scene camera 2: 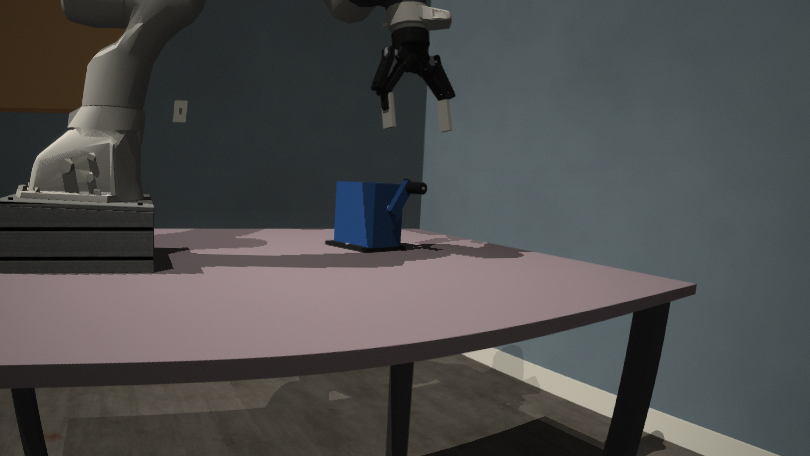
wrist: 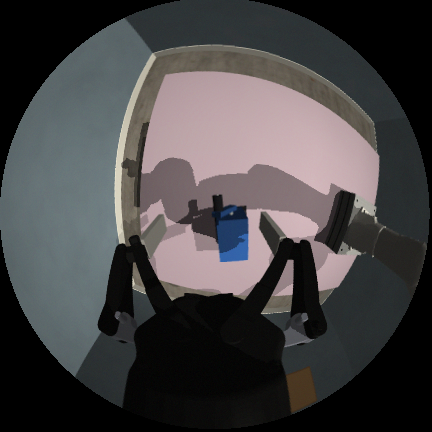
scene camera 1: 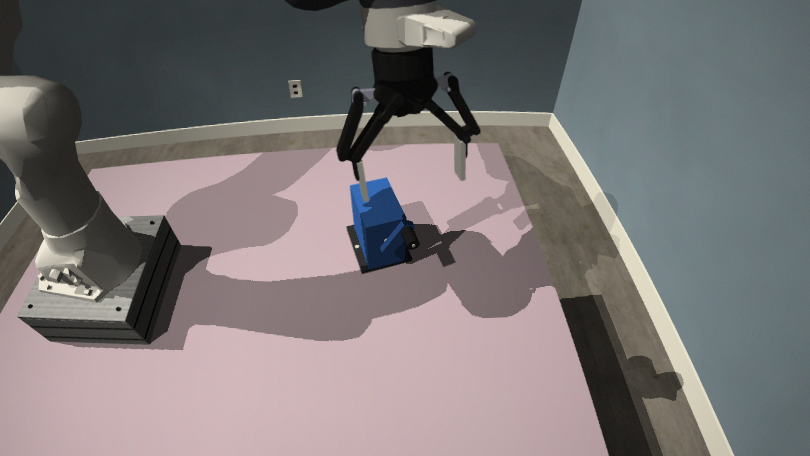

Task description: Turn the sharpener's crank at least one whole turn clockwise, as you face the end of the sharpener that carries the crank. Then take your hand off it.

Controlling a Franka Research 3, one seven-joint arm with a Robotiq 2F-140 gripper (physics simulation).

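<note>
The blue sharpener (scene camera 1: 374,220) (scene camera 2: 362,215) (wrist: 234,241) stands upright on its dark base plate (scene camera 1: 357,259) (scene camera 2: 344,245). Its blue crank arm (scene camera 1: 392,237) (scene camera 2: 398,197) (wrist: 228,211) is on the end facing away from the robot's base. In scene camera 2 the crank arm slants up and to the right, ending in a black knob (scene camera 1: 409,237) (scene camera 2: 417,188) (wrist: 217,202). My gripper (scene camera 1: 412,180) (scene camera 2: 417,129) (wrist: 211,221) is wide open and empty. It hangs well above the sharpener and the knob, touching neither.
The robot's base (scene camera 1: 102,308) (scene camera 2: 76,235) (wrist: 345,220) stands on the pink table top (scene camera 1: 283,390) (scene camera 2: 255,317) (wrist: 250,120), to the left of the sharpener in the scene views. A blue-grey wall (scene camera 1: 708,169) (scene camera 2: 595,169) (wrist: 55,175) rises beyond the table's right edge.
</note>
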